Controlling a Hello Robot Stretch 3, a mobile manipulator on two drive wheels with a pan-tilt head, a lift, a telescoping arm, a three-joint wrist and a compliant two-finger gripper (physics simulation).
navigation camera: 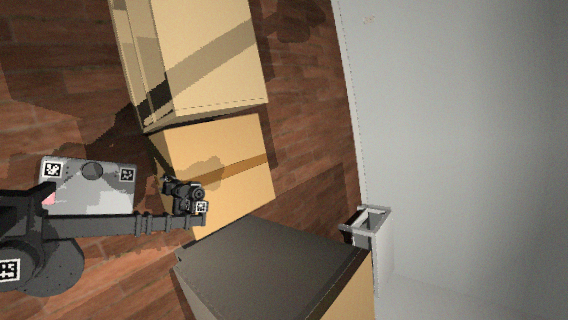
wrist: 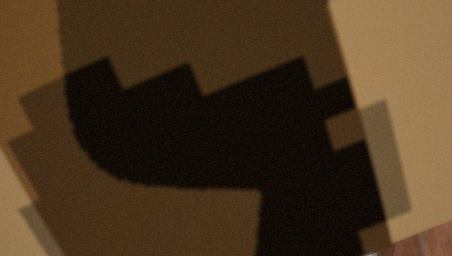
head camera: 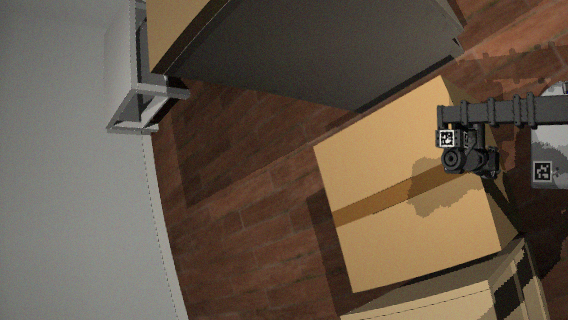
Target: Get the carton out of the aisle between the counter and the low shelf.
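Pixels of known places: robot's base, link origin: (navigation camera: 92, 170).
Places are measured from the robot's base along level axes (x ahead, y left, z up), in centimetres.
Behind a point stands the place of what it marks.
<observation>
The tan carton with a brown tape strip (head camera: 390, 135) @[x -9.0, y -53.1, z 40.7 cm] (navigation camera: 230, 142) @[x 18.6, y -49.1, z 40.6 cm] stands on the floor between the dark-topped counter (head camera: 300, 55) @[x -30.0, y -71.6, z 55.9 cm] (navigation camera: 265, 260) @[x -33.0, y -64.6, z 53.7 cm] and the low tan shelf (head camera: 430, 305) @[x 26.9, y -29.8, z 61.0 cm] (navigation camera: 215, 60) @[x 41.5, y -27.8, z 61.0 cm]. It is close to both; a narrow dark gap shows on the shelf side. My wrist (head camera: 467, 157) @[x -2.6, y -25.9, z 56.2 cm] (navigation camera: 187, 192) @[x -2.3, y -26.1, z 56.2 cm] overlaps the carton's robot-side edge in the head and navigation views. Tan carton surface (wrist: 410, 45) fills much of the wrist view, with dark shadow across it. My gripper's fingers cannot be made out in any view, and whether they touch the carton is hidden.
My base (head camera: 547, 140) @[x -9.0, y -11.5, z 16.0 cm] (navigation camera: 90, 192) @[x -8.3, y -0.1, z 15.9 cm] stands beside the carton on the wrist's side. A grey-white open frame (head camera: 162, 91) @[x -46.8, y -221.2, z 21.9 cm] (navigation camera: 384, 250) @[x -70.9, y -255.1, z 45.1 cm] stands by the wall (head camera: 65, 200) @[x 26.0, y -262.3, z 77.6 cm] (navigation camera: 450, 125) @[x 67.6, y -244.6, z 106.7 cm], near the counter. Wooden floor (head camera: 235, 200) @[x 17.8, y -168.5, z 0.1 cm] (navigation camera: 310, 100) @[x 79.8, y -153.4, z 0.0 cm] lies between the carton and the wall.
</observation>
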